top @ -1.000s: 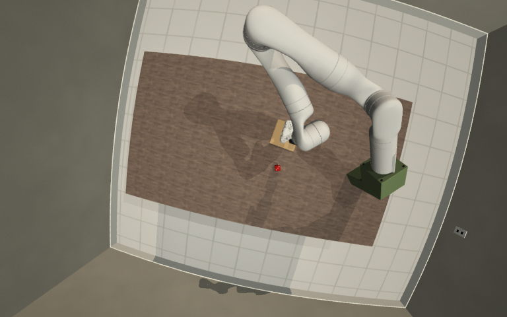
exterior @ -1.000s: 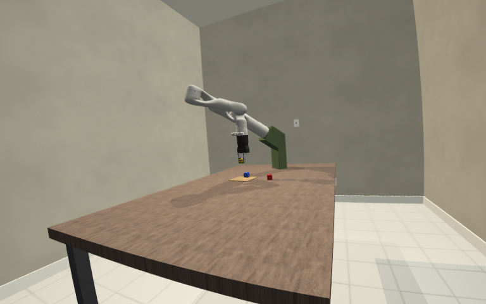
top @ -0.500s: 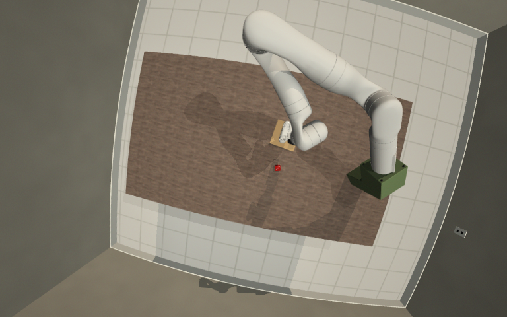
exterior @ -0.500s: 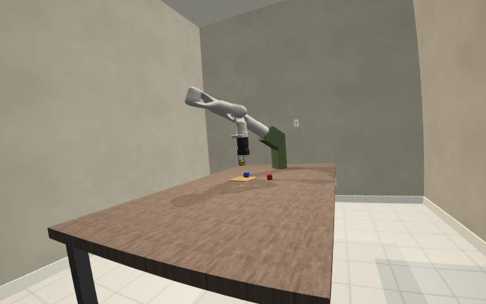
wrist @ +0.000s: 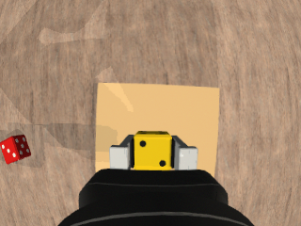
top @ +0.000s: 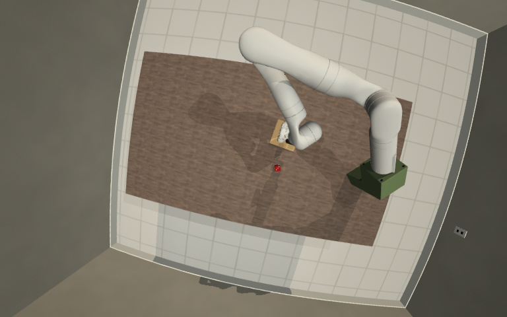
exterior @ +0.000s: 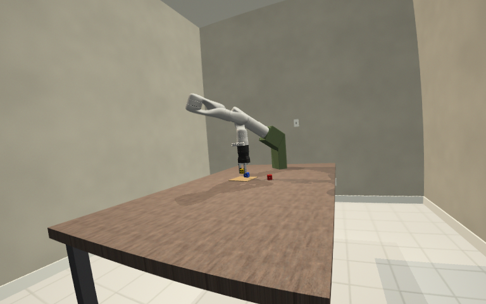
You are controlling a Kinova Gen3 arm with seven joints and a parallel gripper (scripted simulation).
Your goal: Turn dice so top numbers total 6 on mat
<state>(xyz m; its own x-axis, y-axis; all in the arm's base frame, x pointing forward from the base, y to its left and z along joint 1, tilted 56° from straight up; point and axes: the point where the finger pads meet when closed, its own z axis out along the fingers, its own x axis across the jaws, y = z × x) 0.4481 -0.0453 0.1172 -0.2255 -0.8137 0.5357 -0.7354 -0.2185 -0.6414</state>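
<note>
Right now the tan mat is 1 cm behind my hand and 6 cm below it. Also, from my hand: yellow die (right at my hand); blue die (5 cm behind, 1 cm to the left, 4 cm below); red die (4 cm ahead, 18 cm to the left, 4 cm below).
</note>
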